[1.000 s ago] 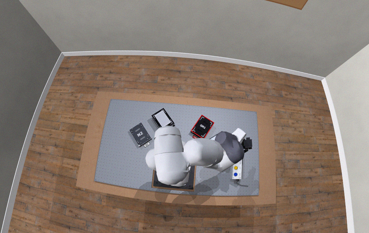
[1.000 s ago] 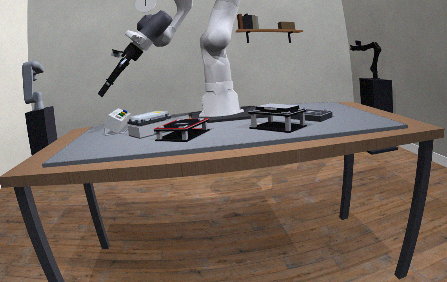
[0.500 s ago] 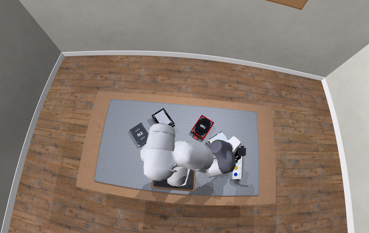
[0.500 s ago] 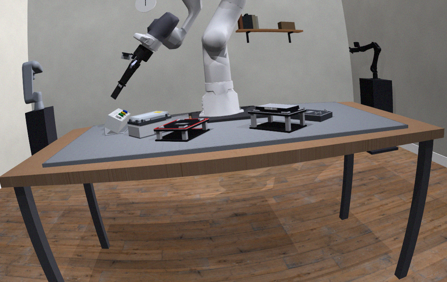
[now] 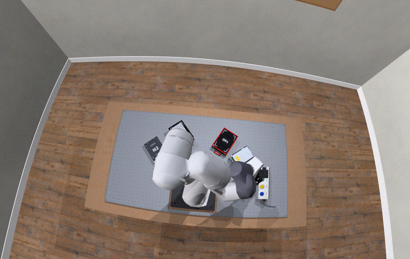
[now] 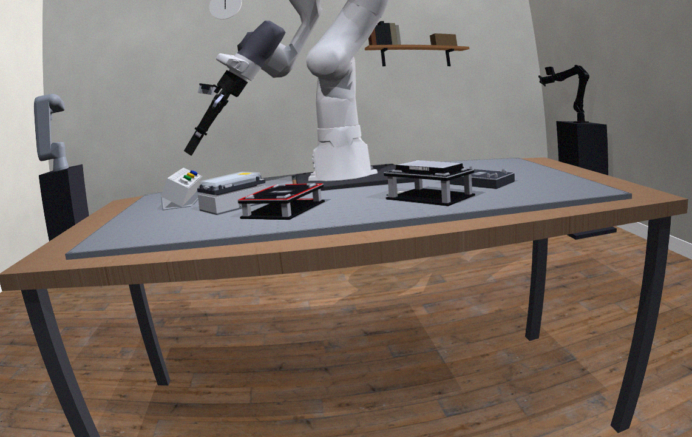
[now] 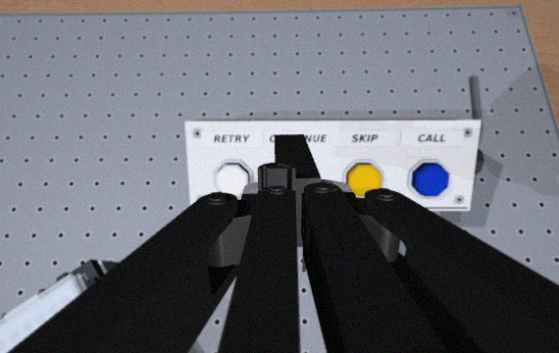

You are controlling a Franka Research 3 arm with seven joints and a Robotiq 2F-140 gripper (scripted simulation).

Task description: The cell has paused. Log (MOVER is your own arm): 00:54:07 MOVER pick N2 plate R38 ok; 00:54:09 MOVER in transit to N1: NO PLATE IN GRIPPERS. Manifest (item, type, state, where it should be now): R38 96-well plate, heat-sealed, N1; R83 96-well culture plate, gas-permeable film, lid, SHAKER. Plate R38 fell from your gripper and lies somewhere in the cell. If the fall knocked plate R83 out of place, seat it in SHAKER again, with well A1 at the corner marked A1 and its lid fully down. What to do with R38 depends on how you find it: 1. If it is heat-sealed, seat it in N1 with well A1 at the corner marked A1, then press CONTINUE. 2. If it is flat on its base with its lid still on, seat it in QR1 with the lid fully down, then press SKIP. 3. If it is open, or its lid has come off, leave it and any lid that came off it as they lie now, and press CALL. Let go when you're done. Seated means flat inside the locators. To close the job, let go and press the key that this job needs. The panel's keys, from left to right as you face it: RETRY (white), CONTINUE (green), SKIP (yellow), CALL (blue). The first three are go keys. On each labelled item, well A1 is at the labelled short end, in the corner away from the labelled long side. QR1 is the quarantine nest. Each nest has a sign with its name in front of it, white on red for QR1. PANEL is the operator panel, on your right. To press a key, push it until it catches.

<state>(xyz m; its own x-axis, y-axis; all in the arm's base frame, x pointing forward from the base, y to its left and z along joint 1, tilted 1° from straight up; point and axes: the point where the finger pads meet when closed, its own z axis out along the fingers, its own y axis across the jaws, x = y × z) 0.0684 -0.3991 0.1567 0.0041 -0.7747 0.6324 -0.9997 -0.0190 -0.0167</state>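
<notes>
My hand is 90 mm above the retry key, 40 mm short of it and 30 mm to the left of it. From my hand the other things lie so: QR1 nest (250 mm ahead, 240 mm to the left, 120 mm below); call key (110 mm behind, 90 mm below, 30 mm to the right); skip key (90 mm below, 60 mm behind, 30 mm to the right).
</notes>
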